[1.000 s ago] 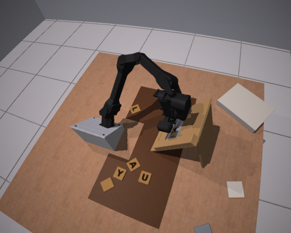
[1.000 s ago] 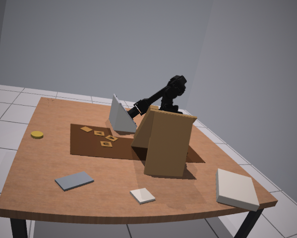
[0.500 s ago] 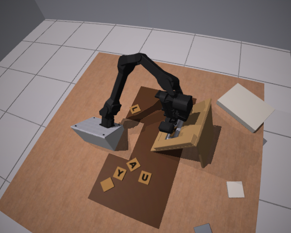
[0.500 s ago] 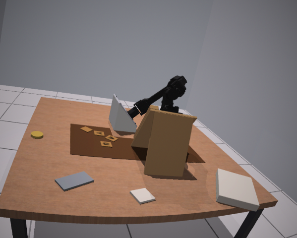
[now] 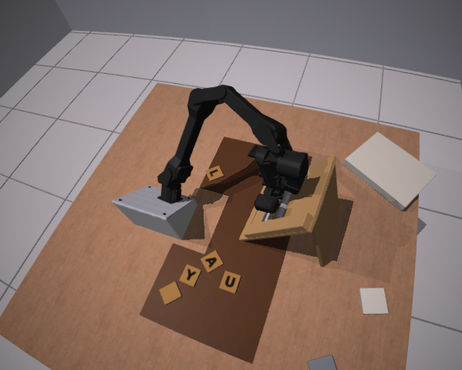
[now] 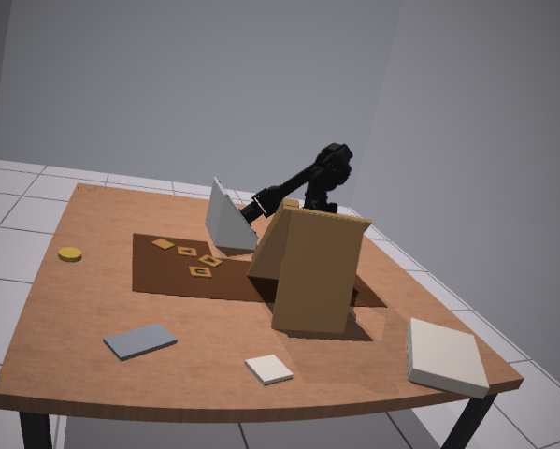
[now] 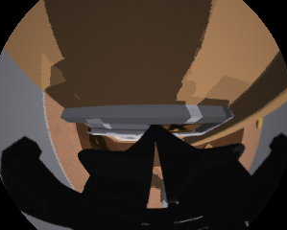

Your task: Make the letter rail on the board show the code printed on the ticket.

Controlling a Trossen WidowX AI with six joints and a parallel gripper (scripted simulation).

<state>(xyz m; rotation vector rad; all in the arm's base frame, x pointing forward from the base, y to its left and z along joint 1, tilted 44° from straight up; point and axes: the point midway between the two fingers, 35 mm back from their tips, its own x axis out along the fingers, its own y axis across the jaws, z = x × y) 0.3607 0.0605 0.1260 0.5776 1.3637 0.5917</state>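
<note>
Now: the white ticket 9 cm below my gripper tip, 5 cm to the left of it and 5 cm behind it. The rest, counted from my gripper tip: dark brown mat 16 cm below, 16 cm behind, 11 cm to the right; then small white pad 38 cm ahead, 15 cm below, 13 cm to the right; then blank tile 40 cm to the right, 21 cm behind, 15 cm below.
</note>
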